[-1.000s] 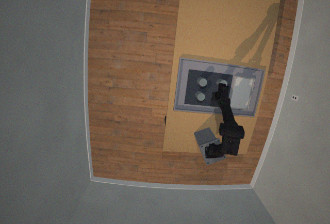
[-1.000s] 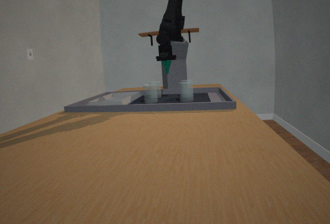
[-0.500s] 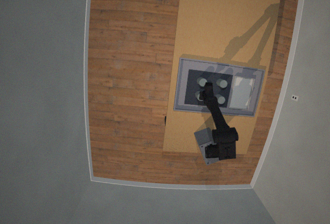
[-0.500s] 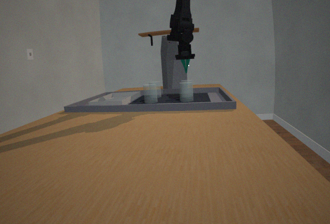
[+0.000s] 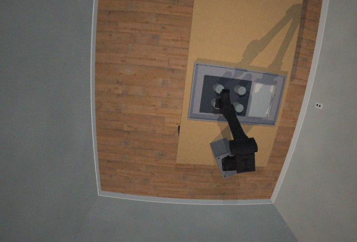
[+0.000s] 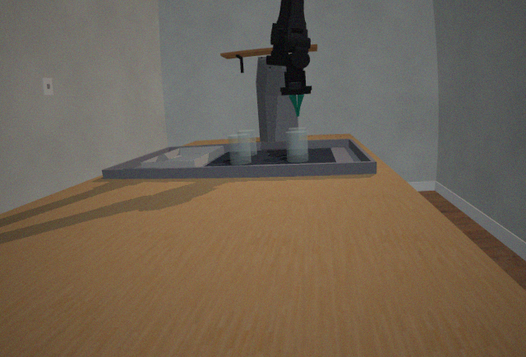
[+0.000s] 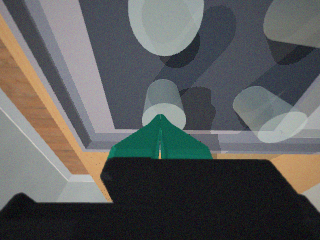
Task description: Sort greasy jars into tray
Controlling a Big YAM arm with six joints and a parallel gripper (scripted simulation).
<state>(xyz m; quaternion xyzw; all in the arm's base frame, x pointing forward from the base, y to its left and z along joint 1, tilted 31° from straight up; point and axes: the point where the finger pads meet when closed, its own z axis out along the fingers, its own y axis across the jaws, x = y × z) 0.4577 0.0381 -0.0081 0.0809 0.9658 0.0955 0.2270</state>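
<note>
Right now the dark drying mat is 90 mm to the right of my hand and 140 mm below it. Also, from my hand: pale tray: 40 mm behind, 410 mm to the right, 140 mm below; then rimmed steel table top: 200 mm to the right, 140 mm below.
</note>
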